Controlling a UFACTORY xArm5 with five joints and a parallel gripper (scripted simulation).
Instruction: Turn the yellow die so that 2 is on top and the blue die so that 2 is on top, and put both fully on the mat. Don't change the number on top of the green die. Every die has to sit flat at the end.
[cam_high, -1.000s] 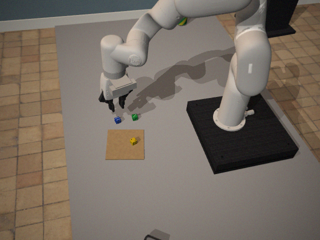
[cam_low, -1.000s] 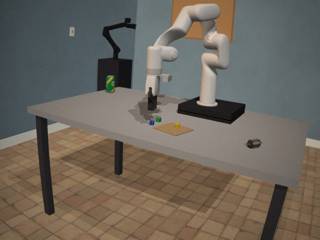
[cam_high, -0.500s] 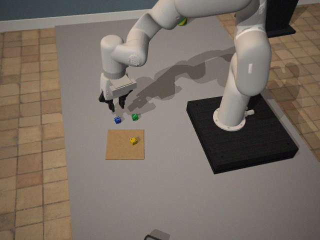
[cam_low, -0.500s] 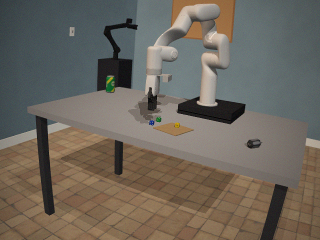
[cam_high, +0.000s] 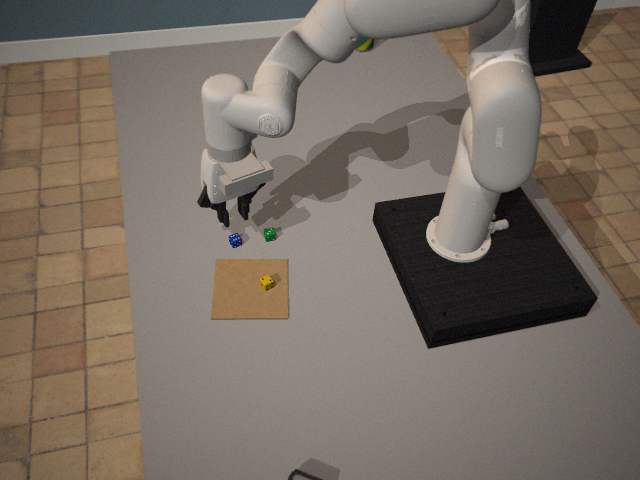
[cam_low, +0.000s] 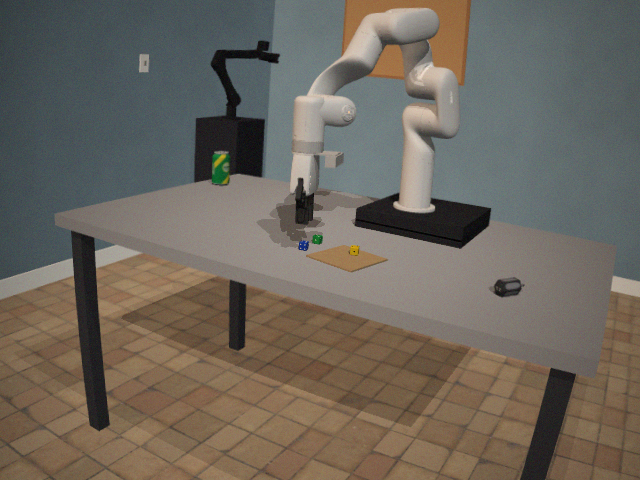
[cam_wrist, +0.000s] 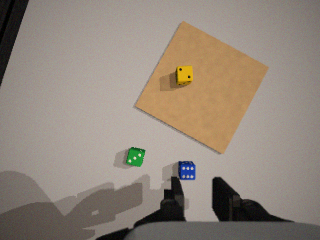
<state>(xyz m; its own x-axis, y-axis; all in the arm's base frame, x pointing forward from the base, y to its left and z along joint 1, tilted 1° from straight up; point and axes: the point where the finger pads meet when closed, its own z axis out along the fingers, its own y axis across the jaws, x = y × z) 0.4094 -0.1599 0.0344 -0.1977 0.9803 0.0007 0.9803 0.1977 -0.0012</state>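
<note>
Right now my hand is 8 cm above the blue die. Also, from my hand: green die (7 cm behind, 1 cm to the left, 8 cm below); then mat (12 cm to the left, 9 cm below); then yellow die (3 cm behind, 13 cm to the left, 8 cm below).
</note>
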